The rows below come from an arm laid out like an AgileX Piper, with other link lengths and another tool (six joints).
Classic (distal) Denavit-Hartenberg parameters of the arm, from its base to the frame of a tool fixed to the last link. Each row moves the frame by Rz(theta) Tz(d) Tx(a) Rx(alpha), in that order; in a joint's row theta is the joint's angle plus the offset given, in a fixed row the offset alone. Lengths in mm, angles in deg.
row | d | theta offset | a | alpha
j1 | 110.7 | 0 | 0 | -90
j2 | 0 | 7.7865 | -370.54 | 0
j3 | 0 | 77.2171 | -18.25 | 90
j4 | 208.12 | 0 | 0 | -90
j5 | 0 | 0 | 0 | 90
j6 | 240.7 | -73.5 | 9.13 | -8
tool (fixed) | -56.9 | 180 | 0 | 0
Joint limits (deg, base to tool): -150..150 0..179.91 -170..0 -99.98..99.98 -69.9..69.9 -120..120
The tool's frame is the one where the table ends.
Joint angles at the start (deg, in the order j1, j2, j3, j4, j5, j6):
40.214 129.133 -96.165 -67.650 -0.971 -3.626
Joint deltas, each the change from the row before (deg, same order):
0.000 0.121 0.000 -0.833 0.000 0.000
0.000 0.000 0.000 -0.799 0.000 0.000
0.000 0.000 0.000 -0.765 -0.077 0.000
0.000 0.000 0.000 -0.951 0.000 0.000
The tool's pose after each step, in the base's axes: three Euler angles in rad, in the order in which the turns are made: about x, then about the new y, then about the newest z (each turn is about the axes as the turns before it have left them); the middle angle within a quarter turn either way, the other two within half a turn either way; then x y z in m. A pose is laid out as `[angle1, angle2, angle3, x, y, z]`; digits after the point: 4 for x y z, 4 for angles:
[-2.4200, 0.7846, 2.7884, 0.4799, 0.4114, 0.2062]
[-2.4192, 0.7863, 2.7740, 0.4798, 0.4115, 0.2061]
[-2.4168, 0.7870, 2.7590, 0.4795, 0.4118, 0.2061]
[-2.4158, 0.7889, 2.7418, 0.4793, 0.4119, 0.2061]

